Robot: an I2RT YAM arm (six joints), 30 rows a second.
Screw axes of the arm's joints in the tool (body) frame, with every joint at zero. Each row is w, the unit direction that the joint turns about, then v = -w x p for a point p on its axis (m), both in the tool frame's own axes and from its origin. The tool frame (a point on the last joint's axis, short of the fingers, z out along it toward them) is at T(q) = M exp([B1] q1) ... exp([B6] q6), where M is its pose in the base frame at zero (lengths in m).
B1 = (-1, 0, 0, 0.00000, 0.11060, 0.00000)
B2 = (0, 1, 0, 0.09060, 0.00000, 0.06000)
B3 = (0, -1, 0, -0.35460, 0.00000, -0.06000)
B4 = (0, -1, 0, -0.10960, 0.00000, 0.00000)
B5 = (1, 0, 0, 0.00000, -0.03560, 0.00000)
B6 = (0, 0, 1, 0.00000, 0.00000, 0.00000)
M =
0 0 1 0.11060
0 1 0 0.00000
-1 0 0 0.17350
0 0 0 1
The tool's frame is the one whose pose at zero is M.
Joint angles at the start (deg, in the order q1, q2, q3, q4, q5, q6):
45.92, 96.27, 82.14, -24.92, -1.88, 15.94
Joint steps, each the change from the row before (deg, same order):
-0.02, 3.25, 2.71, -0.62, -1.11, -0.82
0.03, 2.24, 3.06, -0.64, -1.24, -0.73
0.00, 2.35, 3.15, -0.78, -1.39, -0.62
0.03, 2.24, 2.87, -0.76, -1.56, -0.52
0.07, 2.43, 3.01, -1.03, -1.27, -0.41
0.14, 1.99, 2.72, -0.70, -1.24, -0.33
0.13, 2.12, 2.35, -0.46, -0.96, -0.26
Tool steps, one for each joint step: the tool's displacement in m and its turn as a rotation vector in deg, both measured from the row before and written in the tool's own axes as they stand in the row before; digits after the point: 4 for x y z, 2 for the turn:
-0.0035, 0.0011, 0.0142, -0.74, 1.41, -0.76
-0.0078, 0.0028, 0.0067, -1.27, 0.15, -0.76
-0.0073, 0.0022, 0.0073, -1.35, 0.32, -0.62
-0.0059, 0.0019, 0.0075, -1.51, 0.50, -0.52
-0.0051, 0.0015, 0.0086, -1.19, 0.74, -0.39
-0.0053, 0.0022, 0.0065, -1.32, 0.28, -0.42
-0.0033, 0.0009, 0.0086, -0.98, 0.46, -0.30

